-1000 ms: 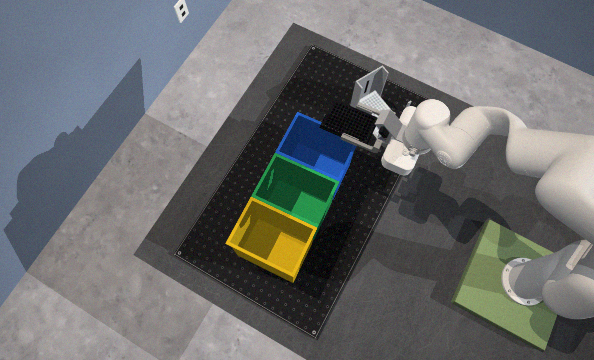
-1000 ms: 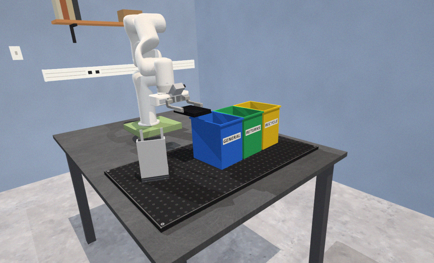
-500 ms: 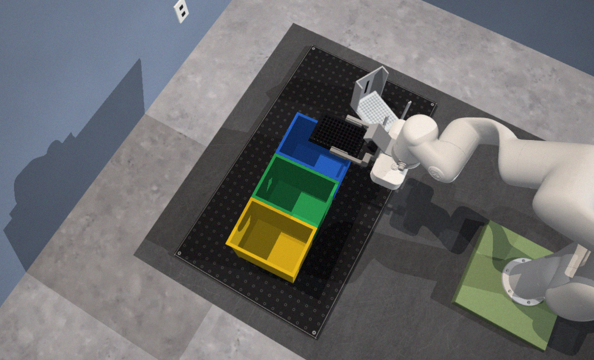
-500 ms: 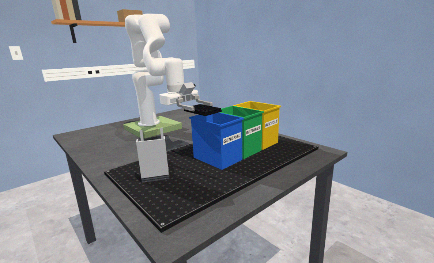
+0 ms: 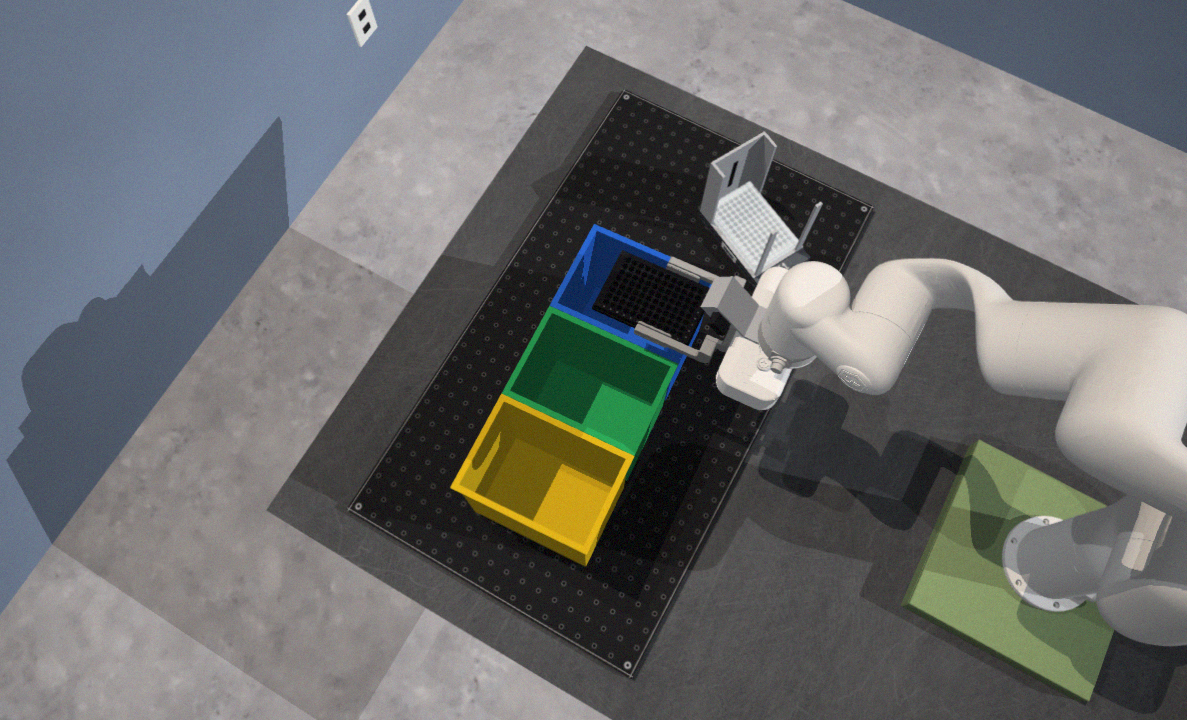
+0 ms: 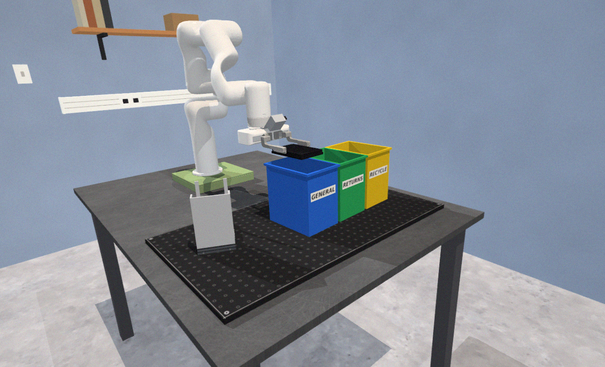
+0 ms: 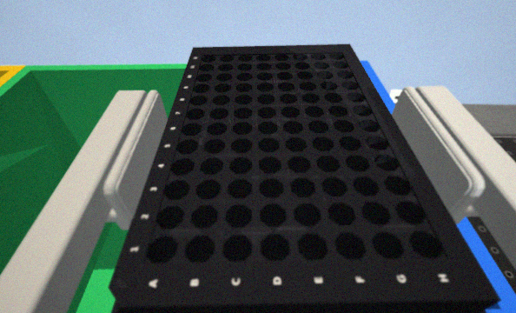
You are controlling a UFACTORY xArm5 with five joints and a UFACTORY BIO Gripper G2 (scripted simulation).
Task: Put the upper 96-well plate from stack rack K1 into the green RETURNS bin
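My gripper is now 40 mm short of the green returns bin, 120 mm to the right of it and 130 mm above it. From my hand the other things lie so: blue general bin (50 mm ahead, 10 mm to the right, 130 mm below); then yellow recycle bin (20 mm ahead, 250 mm to the left, 130 mm below); then black 96-well plate (20 mm ahead, 10 mm below).
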